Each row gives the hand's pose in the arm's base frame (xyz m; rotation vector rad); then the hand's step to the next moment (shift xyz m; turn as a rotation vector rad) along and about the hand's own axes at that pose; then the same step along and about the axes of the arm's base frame.
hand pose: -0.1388 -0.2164 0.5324 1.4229 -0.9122 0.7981
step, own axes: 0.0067 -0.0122 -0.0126 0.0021 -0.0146 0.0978
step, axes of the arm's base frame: 0.0145 0.0119 0.0011 0.0094 -0.0979 -0.0105
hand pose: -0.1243 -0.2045 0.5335 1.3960 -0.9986 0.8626
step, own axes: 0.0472 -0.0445 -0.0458 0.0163 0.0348 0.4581
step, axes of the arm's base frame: 0.0609 0.0407 0.0306 -0.0493 -0.4570 -0.0051
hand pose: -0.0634 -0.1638 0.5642 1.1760 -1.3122 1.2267
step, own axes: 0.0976 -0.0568 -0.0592 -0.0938 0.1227 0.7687
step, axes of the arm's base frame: 0.0504 0.0536 0.1042 -0.1369 -0.7602 -0.1344
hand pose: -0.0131 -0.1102 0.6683 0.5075 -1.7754 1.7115
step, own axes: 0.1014 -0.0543 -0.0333 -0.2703 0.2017 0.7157
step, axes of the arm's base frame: -0.0338 0.0422 0.1069 -0.0497 -0.7255 -0.3116
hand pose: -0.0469 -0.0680 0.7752 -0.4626 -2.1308 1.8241
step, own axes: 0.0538 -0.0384 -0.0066 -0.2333 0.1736 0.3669
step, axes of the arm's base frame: -0.0477 0.0234 0.0398 0.0636 -0.4024 -0.2307
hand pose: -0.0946 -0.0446 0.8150 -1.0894 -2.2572 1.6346
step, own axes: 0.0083 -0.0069 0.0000 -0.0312 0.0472 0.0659
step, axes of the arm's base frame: -0.0092 0.0042 0.0037 0.0111 -0.0633 -0.0585
